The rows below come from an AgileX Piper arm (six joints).
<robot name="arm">
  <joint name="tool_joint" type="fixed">
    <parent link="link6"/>
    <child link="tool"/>
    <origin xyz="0 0 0" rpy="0 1.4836 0"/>
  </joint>
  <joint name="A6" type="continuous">
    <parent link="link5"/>
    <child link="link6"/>
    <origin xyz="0.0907 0 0.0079"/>
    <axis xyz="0.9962 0 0.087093"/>
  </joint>
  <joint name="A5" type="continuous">
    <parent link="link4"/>
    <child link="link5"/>
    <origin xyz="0 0 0"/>
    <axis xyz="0 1 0"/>
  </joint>
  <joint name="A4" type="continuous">
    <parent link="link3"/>
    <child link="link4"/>
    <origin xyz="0.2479 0 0.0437"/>
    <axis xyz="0.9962 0 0.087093"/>
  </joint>
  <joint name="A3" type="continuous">
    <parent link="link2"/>
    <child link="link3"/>
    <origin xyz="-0.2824 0 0.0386"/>
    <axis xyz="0 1 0"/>
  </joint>
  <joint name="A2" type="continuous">
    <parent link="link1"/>
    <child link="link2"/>
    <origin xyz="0 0 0"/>
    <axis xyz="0 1 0"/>
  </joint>
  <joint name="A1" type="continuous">
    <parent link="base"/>
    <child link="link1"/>
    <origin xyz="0 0 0.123"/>
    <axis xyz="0 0 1"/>
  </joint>
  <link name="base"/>
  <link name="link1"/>
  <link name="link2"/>
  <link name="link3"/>
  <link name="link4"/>
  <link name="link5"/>
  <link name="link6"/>
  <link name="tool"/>
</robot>
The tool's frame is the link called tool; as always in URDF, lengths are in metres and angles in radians. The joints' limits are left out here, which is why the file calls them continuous.
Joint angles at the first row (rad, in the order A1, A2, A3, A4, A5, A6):
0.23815 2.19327 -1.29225 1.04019 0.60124 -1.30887
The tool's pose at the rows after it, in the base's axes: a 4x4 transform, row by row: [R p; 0 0 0 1], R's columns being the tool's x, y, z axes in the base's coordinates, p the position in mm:
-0.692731 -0.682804 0.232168 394.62; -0.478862 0.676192 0.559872 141.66; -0.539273 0.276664 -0.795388 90.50; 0 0 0 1
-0.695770 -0.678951 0.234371 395.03; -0.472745 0.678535 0.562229 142.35; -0.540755 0.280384 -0.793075 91.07; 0 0 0 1
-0.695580 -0.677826 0.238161 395.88; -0.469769 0.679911 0.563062 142.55; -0.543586 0.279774 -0.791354 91.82; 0 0 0 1
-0.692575 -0.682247 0.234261 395.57; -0.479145 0.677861 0.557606 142.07; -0.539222 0.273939 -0.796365 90.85; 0 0 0 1
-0.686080 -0.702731 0.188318 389.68; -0.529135 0.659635 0.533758 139.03; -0.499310 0.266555 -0.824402 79.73; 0 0 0 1
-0.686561 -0.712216 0.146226 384.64; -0.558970 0.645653 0.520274 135.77; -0.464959 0.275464 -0.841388 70.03; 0 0 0 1
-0.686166 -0.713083 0.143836 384.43; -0.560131 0.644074 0.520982 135.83; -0.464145 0.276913 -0.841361 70.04; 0 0 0 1
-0.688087 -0.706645 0.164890 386.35; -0.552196 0.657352 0.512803 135.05; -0.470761 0.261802 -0.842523 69.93; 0 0 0 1
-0.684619 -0.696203 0.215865 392.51; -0.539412 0.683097 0.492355 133.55; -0.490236 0.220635 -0.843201 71.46; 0 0 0 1
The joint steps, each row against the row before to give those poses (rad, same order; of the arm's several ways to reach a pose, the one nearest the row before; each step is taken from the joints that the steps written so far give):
0.00000 0.00002 -0.00110 0.00001 0.00199 0.00360
0.00107 0.00000 -0.00189 0.00483 0.00000 0.00361
0.00001 -0.00001 -0.00313 0.00208 -0.00095 0.00092
0.00001 0.00132 0.00003 -0.01308 -0.00090 0.00294
-0.00114 0.01535 0.01430 -0.05865 0.00862 0.00587
-0.00443 0.01565 0.01194 -0.03513 0.01453 0.00207
-0.00002 0.00000 -0.00004 -0.00105 0.00246 0.00005
-0.00009 -0.00001 0.00003 0.00573 -0.02234 -0.00002
0.00000 0.00001 -0.00886 0.00506 -0.04906 0.00115

